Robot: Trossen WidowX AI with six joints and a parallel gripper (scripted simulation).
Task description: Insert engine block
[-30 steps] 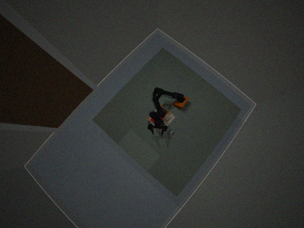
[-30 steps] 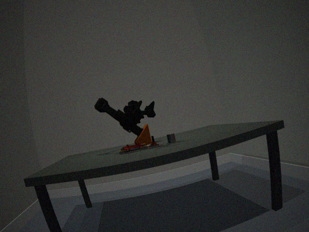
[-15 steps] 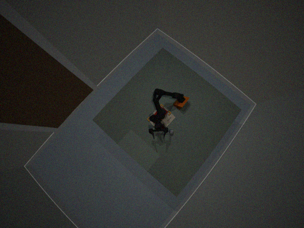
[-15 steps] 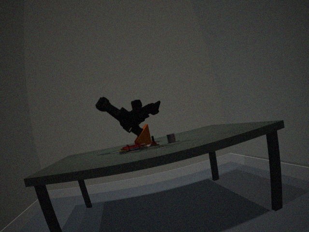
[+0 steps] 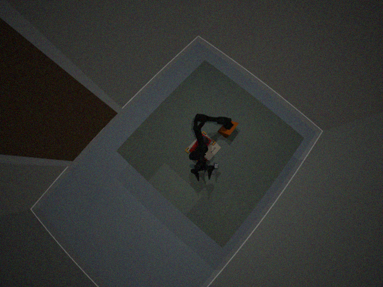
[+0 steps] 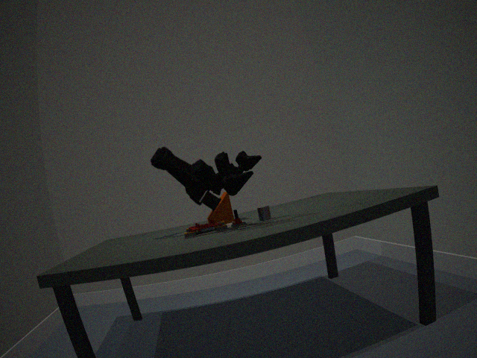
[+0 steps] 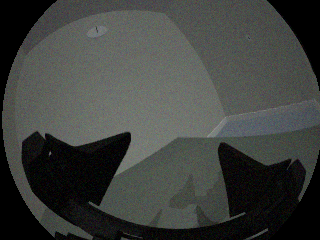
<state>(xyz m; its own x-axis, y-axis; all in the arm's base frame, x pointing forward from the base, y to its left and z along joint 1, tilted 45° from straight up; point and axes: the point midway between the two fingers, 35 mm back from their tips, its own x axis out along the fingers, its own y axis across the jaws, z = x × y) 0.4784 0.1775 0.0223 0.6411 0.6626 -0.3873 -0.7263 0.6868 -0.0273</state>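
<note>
My gripper tip is now 170 mm past the engine block, 10 mm to the right of it and 170 mm above it.
</note>
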